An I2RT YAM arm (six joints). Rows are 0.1 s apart.
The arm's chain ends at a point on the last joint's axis. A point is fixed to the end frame.
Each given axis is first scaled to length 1.
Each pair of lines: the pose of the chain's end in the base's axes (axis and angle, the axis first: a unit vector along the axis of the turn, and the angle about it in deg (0 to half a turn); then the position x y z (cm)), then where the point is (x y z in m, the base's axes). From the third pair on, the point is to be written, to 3 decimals.
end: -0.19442 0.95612 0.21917 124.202 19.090 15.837 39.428
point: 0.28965 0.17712 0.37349
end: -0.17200 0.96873 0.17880 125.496 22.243 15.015 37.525
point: 0.32155 0.16121 0.35098
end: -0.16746 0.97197 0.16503 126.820 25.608 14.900 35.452
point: 0.355 0.158 0.328
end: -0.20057 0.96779 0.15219 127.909 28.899 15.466 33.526
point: 0.387 0.167 0.308
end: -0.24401 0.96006 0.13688 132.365 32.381 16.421 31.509
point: 0.419 0.181 0.281
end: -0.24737 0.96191 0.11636 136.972 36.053 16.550 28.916
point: 0.453 0.180 0.248
